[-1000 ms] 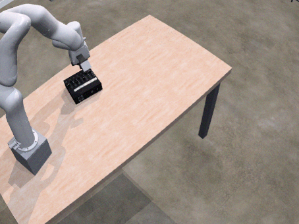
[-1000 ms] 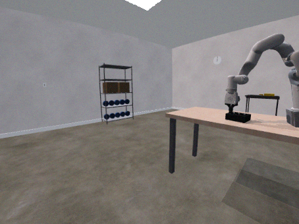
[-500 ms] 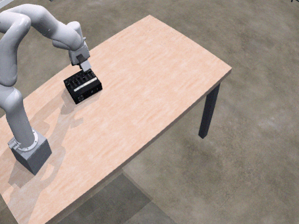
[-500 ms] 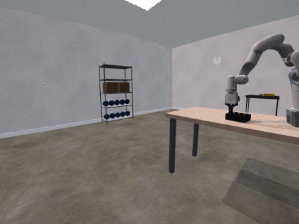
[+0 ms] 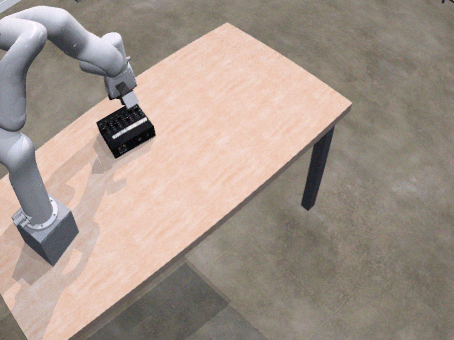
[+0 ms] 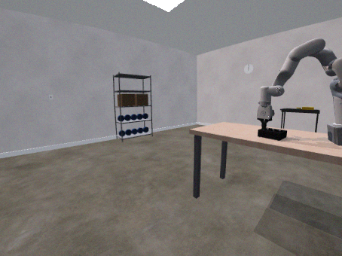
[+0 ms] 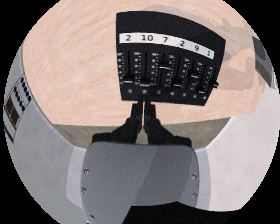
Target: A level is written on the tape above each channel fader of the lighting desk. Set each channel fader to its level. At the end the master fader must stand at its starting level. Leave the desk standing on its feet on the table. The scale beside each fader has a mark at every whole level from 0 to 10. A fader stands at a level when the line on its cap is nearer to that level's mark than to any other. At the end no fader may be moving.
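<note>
The fader cap is 40 mm behind my hand, 40 mm to the right of it and 30 mm below it.
</note>
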